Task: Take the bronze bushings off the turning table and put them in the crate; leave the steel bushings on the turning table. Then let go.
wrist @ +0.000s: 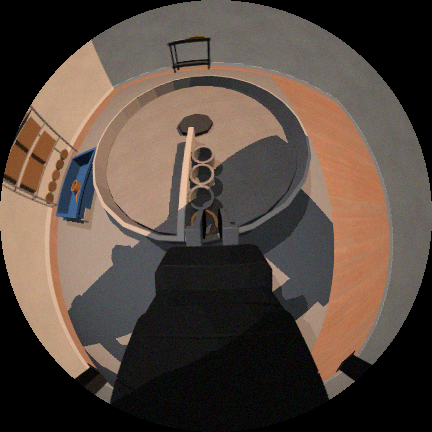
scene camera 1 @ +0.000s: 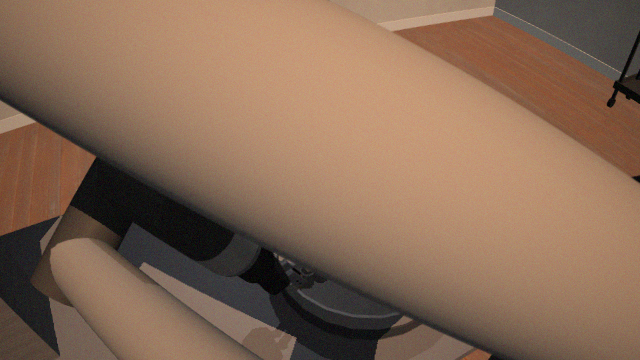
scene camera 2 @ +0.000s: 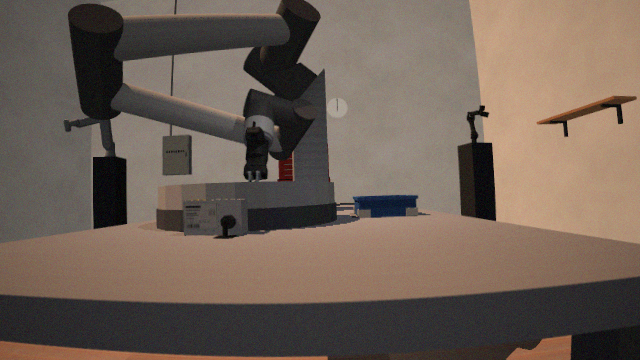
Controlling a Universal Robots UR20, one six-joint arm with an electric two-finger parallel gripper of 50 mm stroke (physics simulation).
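Frame: origin at the arm's base, x ahead, y left, z up, level; centimetres.
Seen in the pictures: gripper, fingertip midpoint: (wrist: 211, 217) (scene camera 1: 299, 279); arm's base, origin of the base link: (scene camera 2: 306, 95).
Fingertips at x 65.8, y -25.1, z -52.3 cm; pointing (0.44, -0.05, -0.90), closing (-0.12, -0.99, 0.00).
Note:
Offsets run from my fingertips to a thing's top centre. "spot": to the spot under its first point.
The turning table (wrist: 101, 200) (scene camera 2: 215, 196) (scene camera 1: 350, 315) is a round tray with a raised rim. In the wrist view, a bronze bushing (wrist: 196, 218) stands near the rim, beside a straight upright wall. Steel bushings (wrist: 201, 197) (wrist: 202, 174) {dx +9.1, dy -0.1, dz +0.1 cm} (wrist: 203, 154) stand in a row beyond it along the same wall. My gripper (wrist: 211, 217) (scene camera 2: 255, 178) is partly open, its fingers over the bronze bushing and partly hiding it. I see no bushing held between them. The blue crate {dx +15.8, dy +35.6, dz -2.7 cm} (wrist: 64, 212) (scene camera 2: 386, 205) stands beside the turning table, with a bronze bushing {dx +15.9, dy +37.1, dz -4.7 cm} (wrist: 76, 186) in it.
The upright wall (wrist: 186, 170) (scene camera 2: 312, 135) rises high over the turning table. A dark hub {dx +18.5, dy +0.4, dz -1.6 cm} (wrist: 195, 123) is at its end. A grey box {spot: dx +43.3, dy -5.7, dz -5.3 cm} (scene camera 2: 200, 220) and a small black knob-shaped thing {spot: dx +46.0, dy -0.6, dz -5.5 cm} (scene camera 2: 228, 222) stand in front of the turning table. The arm covers much of scene camera 1.

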